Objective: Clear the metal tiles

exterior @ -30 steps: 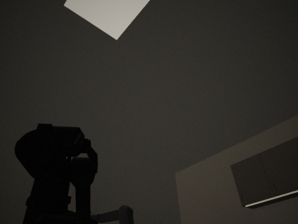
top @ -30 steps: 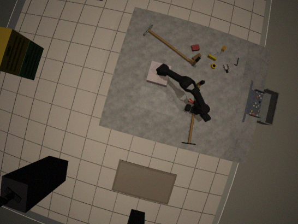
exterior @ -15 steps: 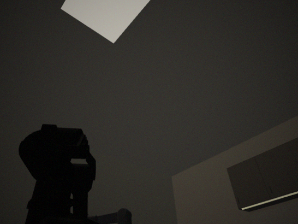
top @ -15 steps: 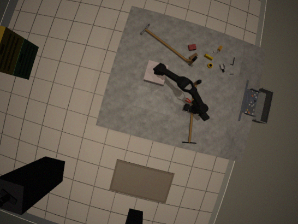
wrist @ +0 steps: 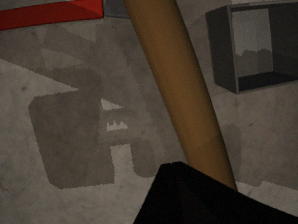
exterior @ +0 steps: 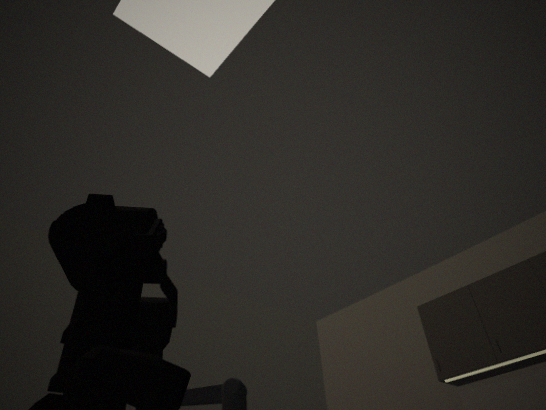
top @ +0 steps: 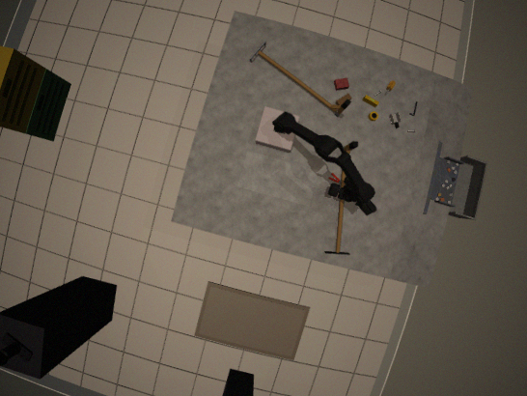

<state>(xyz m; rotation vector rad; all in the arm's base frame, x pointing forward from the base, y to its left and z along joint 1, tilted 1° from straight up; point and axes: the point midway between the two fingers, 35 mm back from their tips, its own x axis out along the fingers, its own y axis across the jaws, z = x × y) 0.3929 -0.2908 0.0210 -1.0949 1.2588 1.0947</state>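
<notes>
My gripper tip is now 2 cm to the left of the long scraper, 2 cm below it and 2 cm short of it. Also, from my gripper tip: yellow ring 49 cm to the left, 12 cm ahead, 4 cm below; brown block 54 cm to the left, 7 cm behind, 3 cm below; small box 6 cm ahead, 4 cm to the left, 4 cm below.
</notes>
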